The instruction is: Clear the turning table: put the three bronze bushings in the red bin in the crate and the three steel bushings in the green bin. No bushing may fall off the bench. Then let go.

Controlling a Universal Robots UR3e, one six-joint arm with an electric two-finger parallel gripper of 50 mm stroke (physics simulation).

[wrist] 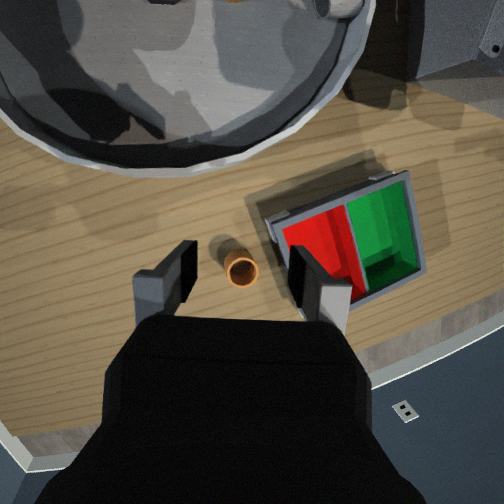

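Observation:
A bronze bushing (pixel 241 270) stands upright on the wooden bench, left of the crate and outside it. My gripper (pixel 242 272) is open, well above the bench, with the bushing seen between its two fingers and not touching them. The crate (pixel 350 240) holds a red bin (pixel 325 245) on its left and a green bin (pixel 387 232) on its right; both look empty. The grey turning table (pixel 175 80) fills the top of the view. A steel bushing (pixel 340 7) lies at its upper right rim, cut off by the frame. A sliver of bronze (pixel 234 1) shows at the top edge.
The bench's front edge (pixel 435 350) runs curved along the lower right, with dark floor beyond it. A grey structure (pixel 460 35) stands at the top right corner. My black wrist body (pixel 235 410) hides the lower middle of the view.

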